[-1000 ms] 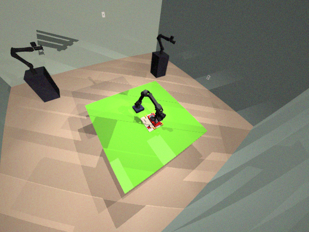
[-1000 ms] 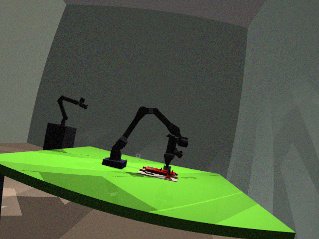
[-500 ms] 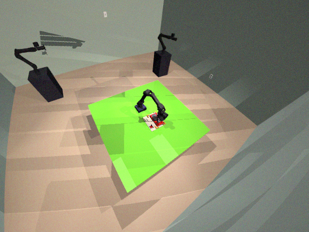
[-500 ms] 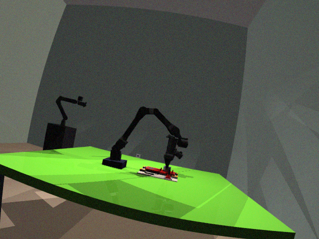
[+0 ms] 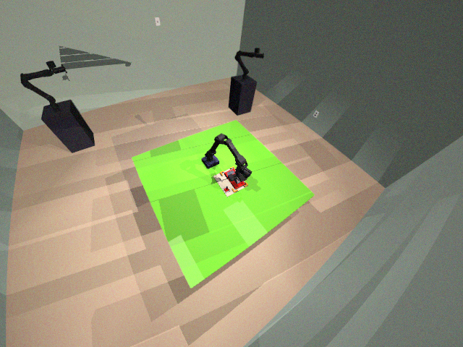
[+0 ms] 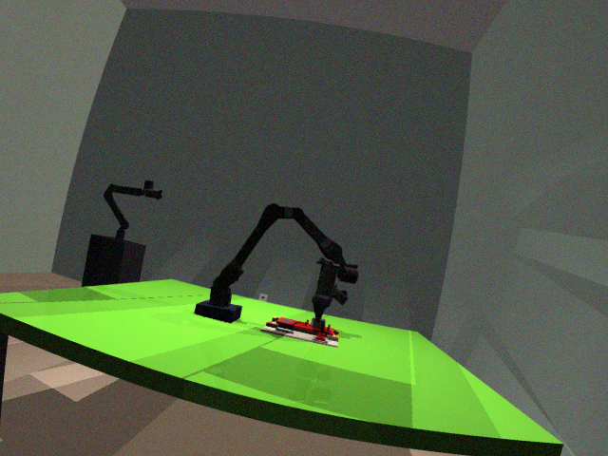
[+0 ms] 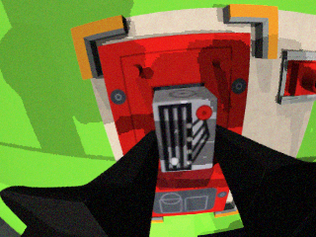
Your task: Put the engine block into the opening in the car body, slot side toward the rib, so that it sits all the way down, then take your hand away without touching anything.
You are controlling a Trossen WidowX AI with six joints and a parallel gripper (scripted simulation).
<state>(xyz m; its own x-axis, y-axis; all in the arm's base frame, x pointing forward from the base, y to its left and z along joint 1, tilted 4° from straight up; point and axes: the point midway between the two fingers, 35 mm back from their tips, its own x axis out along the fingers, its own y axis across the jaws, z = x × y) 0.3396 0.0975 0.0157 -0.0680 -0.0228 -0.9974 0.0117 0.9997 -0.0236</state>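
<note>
My gripper tip is 4 cm past the beige base plate, 3 cm to the left of it and 3 cm above it. The rest, counted from my gripper tip: engine block 1 cm below; black peg 12 cm to the right, 2 cm ahead, 1 cm below.
</note>
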